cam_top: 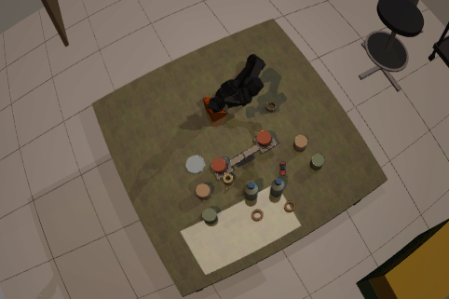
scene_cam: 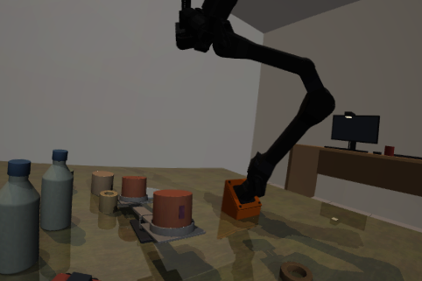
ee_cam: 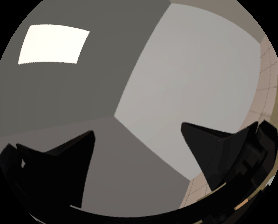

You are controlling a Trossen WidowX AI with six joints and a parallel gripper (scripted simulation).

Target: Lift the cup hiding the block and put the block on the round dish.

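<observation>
Right now my gripper tip is 55 cm above the cup, 6 cm to the left of it and 3 cm short of it. From my gripper tip the other things lie so: small red object (60 cm below, 24 cm to the left, 18 cm ahead); then bluish block (57 cm below, 4 cm to the right, 3 cm ahead); then round dish (61 cm below, 14 cm to the right, 6 cm behind).
</observation>
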